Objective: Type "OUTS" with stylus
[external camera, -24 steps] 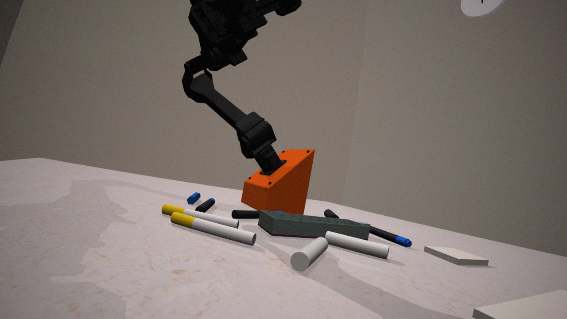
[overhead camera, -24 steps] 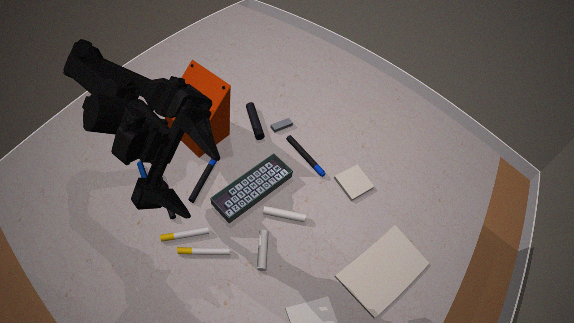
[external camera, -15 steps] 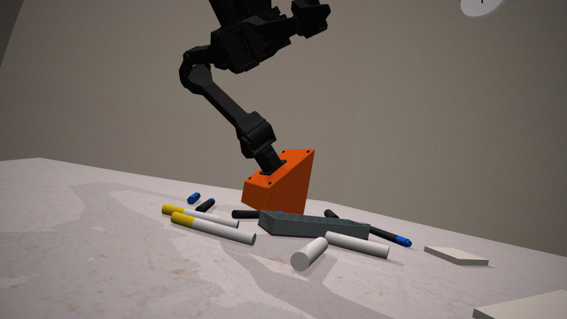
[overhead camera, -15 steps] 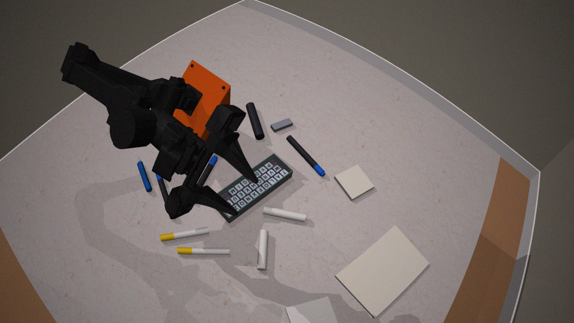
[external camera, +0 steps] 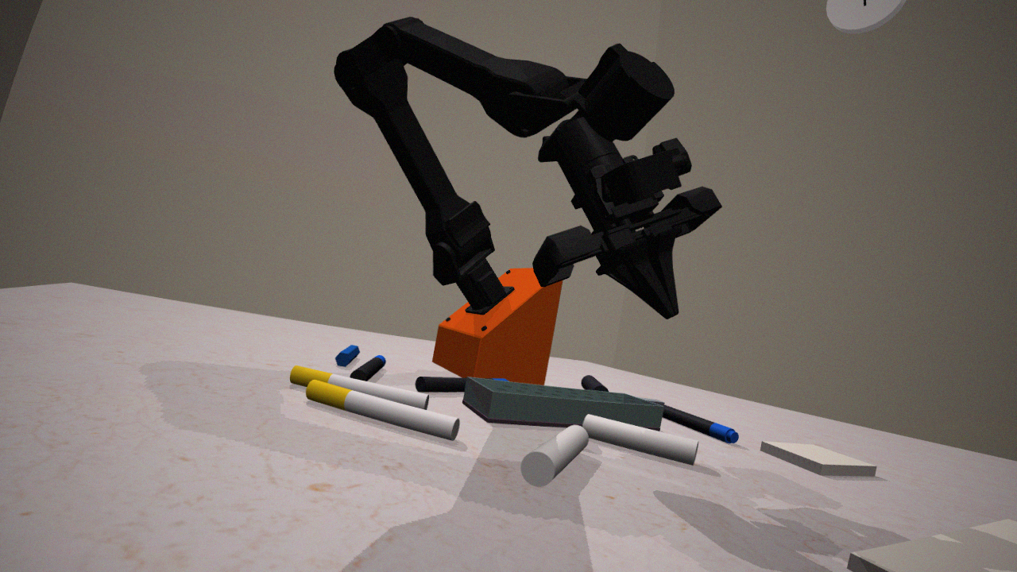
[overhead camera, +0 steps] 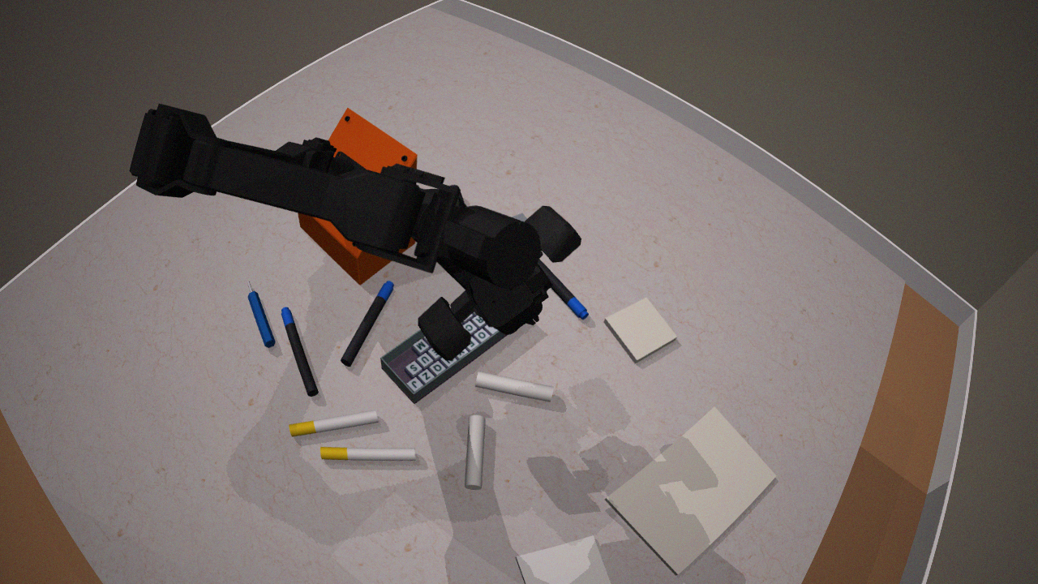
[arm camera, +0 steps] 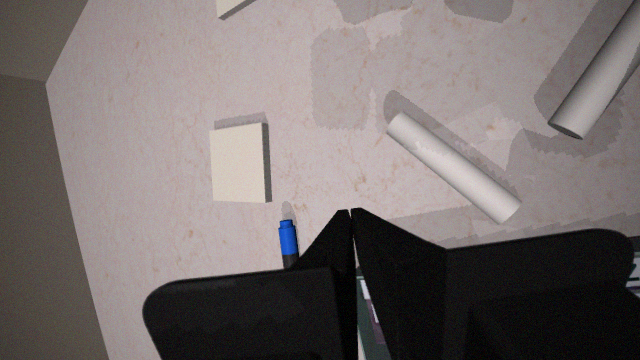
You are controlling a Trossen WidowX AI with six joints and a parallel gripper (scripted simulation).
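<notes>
Right now the blue stylus is 34 cm behind my gripper tip, 20 cm to the right of it and 11 cm below it. Round my gripper tip: black cylinder: 23 cm behind, 13 cm to the left, 11 cm below; then pad: 8 cm ahead, 16 cm to the left, 11 cm below; then grey block: 17 cm behind, 17 cm to the left, 11 cm below.
</notes>
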